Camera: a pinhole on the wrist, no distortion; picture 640 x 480 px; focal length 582.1 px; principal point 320.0 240.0 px. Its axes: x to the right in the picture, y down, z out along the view. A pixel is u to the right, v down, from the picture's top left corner.
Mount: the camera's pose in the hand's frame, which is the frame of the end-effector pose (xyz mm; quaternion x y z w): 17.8 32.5 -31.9 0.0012 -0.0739 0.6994 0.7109
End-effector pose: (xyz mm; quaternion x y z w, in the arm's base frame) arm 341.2 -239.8 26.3 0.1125 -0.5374 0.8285 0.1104
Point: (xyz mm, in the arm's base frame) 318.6 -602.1 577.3
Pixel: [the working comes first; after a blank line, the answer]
In the camera's frame: -292.7 -215.3 596.7

34 30
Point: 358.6 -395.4 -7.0
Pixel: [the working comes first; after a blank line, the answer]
In the camera's frame: 69.4 38.5 160.5

572 380
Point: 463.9 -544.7 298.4
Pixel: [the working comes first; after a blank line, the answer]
In the camera's frame: -138.0 22.5 449.3

141 269
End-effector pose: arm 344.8 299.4 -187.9 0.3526 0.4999 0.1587 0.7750
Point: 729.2 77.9 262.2
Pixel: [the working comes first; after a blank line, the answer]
In the camera's frame: 227.7 219.9 576.2

550 462
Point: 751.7 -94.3 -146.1
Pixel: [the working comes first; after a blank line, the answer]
In the camera's frame: -176.0 35.9 584.8

145 276
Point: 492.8 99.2 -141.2
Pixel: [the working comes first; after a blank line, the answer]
In the camera's frame: -97.6 73.1 273.4

112 396
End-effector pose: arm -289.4 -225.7 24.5 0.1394 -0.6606 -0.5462 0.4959
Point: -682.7 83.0 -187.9
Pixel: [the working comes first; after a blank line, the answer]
In the camera's frame: -189.1 106.0 547.7

119 353
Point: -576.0 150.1 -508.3
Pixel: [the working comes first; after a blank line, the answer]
In the camera's frame: -411.5 367.5 522.4

outside the picture
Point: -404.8 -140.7 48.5
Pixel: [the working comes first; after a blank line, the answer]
In the camera's frame: -3.3 -5.3 178.5

309 223
